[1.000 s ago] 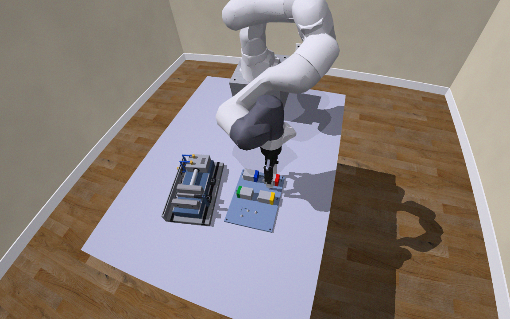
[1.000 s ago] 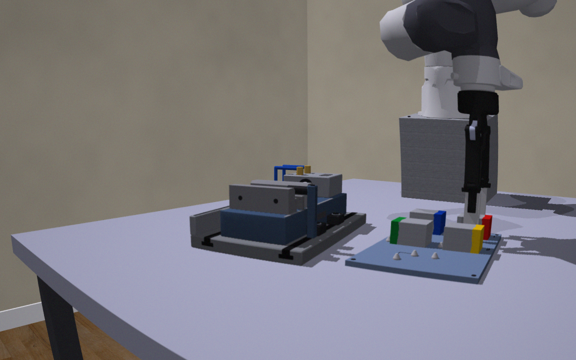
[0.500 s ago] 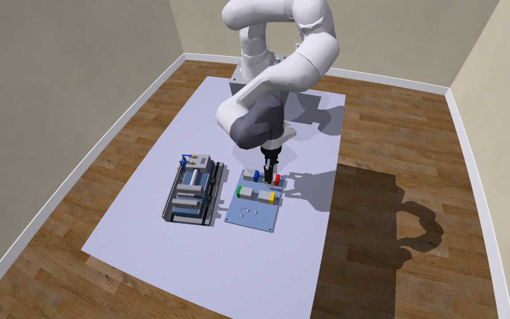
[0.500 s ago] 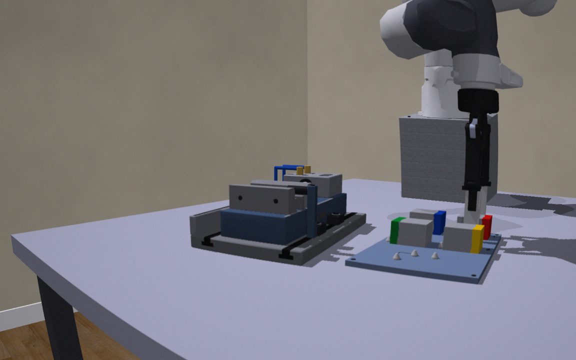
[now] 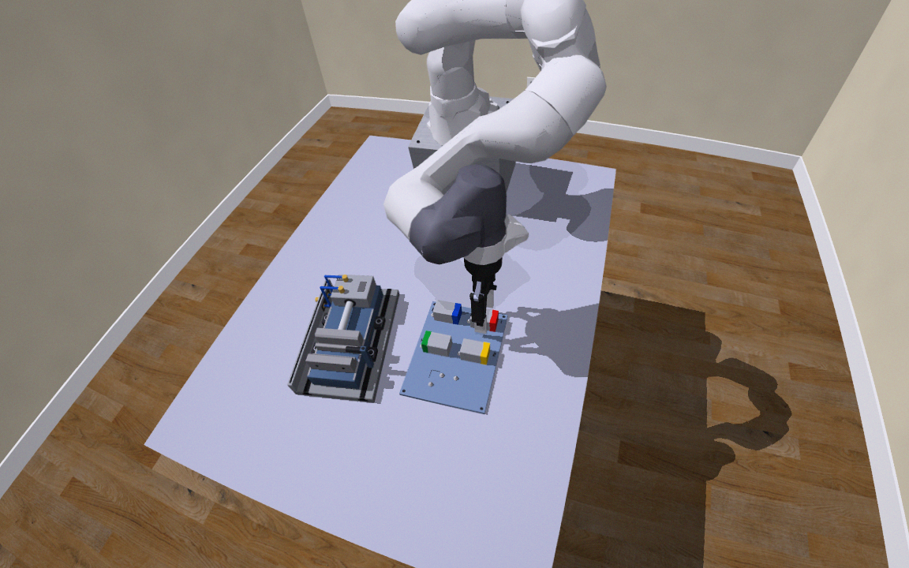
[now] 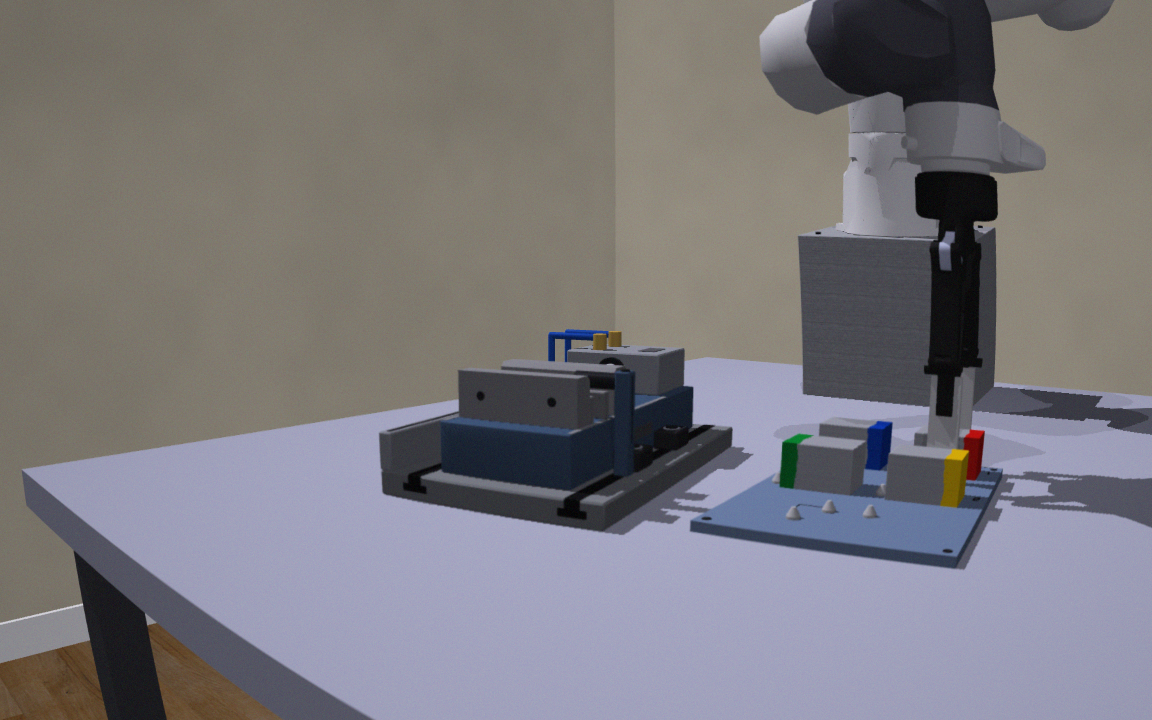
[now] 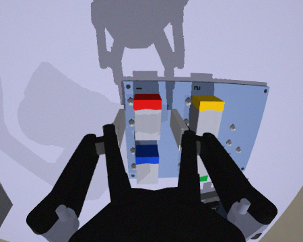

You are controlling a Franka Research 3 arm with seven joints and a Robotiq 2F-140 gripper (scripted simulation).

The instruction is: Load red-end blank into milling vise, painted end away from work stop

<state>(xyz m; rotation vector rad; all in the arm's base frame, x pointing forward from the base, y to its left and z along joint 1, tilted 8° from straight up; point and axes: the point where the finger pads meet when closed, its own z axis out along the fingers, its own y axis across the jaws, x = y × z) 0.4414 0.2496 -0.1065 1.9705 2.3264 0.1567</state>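
My gripper is now 3 cm above the red-ended blank. Round my hand: yellow-ended blank (9 cm ahead, 1 cm to the left, 3 cm below); blue infeed plate (10 cm ahead, 3 cm to the right, 6 cm below); blue-ended blank (1 cm ahead, 9 cm to the right, 3 cm below).
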